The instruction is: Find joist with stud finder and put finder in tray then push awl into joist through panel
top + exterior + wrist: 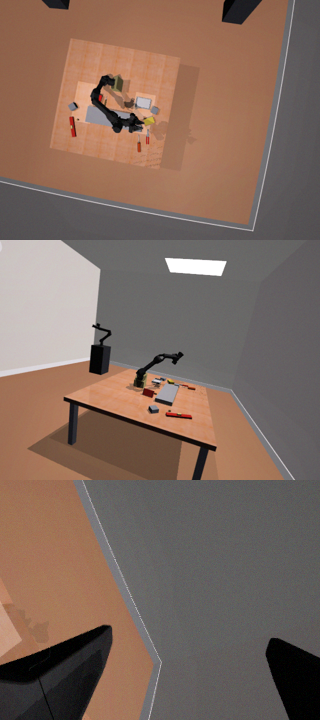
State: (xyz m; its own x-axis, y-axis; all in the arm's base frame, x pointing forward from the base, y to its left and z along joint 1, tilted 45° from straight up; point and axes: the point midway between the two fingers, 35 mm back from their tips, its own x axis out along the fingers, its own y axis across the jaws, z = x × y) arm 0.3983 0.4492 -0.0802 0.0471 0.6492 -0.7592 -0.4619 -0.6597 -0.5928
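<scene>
The red stud finder lies 23 cm behind my gripper tip, 57 cm to the right of it and 37 cm below it. From my gripper tip the other things lie so: white tray 23 cm behind, 9 cm to the right, 38 cm below; then yellow block 3 cm behind, 1 cm to the left, 38 cm below; then awl 21 cm behind, 52 cm to the right, 38 cm below.
</scene>
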